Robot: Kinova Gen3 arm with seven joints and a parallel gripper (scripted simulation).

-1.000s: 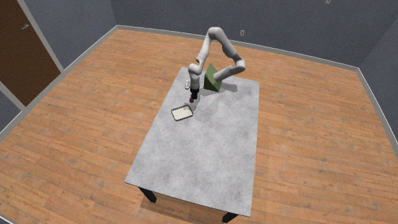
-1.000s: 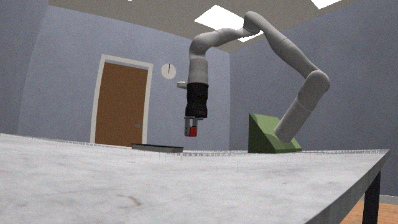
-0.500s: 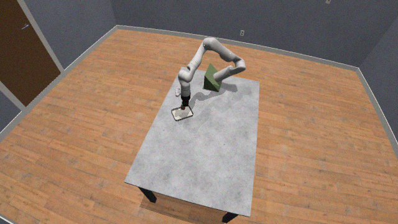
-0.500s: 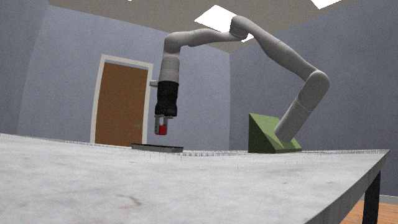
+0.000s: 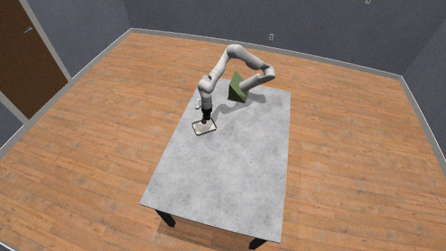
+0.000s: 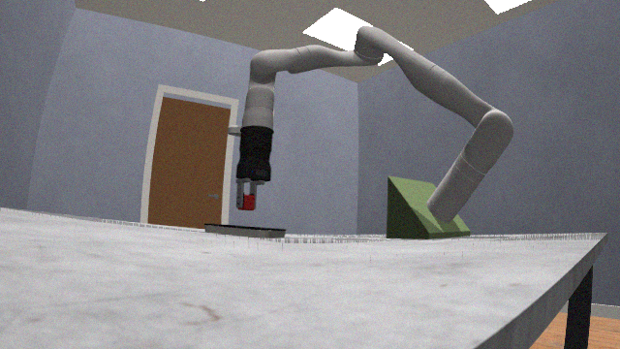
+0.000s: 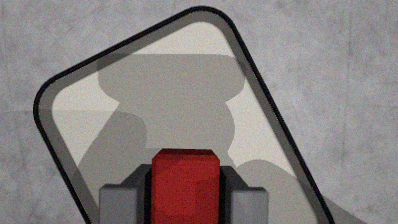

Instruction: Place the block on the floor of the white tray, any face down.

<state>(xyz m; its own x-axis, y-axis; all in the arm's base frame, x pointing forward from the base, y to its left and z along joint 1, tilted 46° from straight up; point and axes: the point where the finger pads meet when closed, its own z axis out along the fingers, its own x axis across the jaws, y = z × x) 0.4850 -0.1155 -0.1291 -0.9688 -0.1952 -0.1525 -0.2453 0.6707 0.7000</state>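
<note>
The white tray is 70 mm below my hand. From my hand the other things lie so: red block right at my hand.
</note>
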